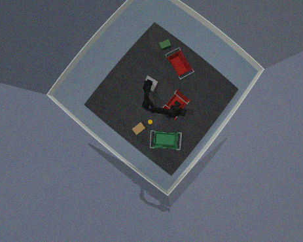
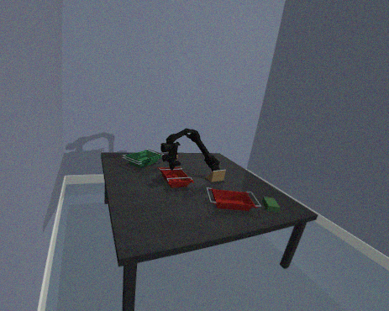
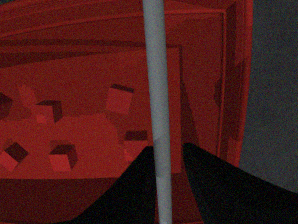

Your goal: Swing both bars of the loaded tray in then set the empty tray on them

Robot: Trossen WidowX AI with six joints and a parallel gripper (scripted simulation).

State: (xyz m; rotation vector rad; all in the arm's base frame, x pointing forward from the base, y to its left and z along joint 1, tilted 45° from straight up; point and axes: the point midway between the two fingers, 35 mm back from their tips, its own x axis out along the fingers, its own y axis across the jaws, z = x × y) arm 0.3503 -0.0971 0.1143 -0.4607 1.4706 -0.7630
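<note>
Now: the red tray 160 mm behind my gripper tip, 510 mm to the left of it and 10 mm below it. Also, from my gripper tip: green block 410 mm behind, 640 mm to the left, 30 mm below; then tan block 210 mm behind, 340 mm to the right, 20 mm below; then yellow piece 140 mm behind, 220 mm to the right, 40 mm below.
</note>
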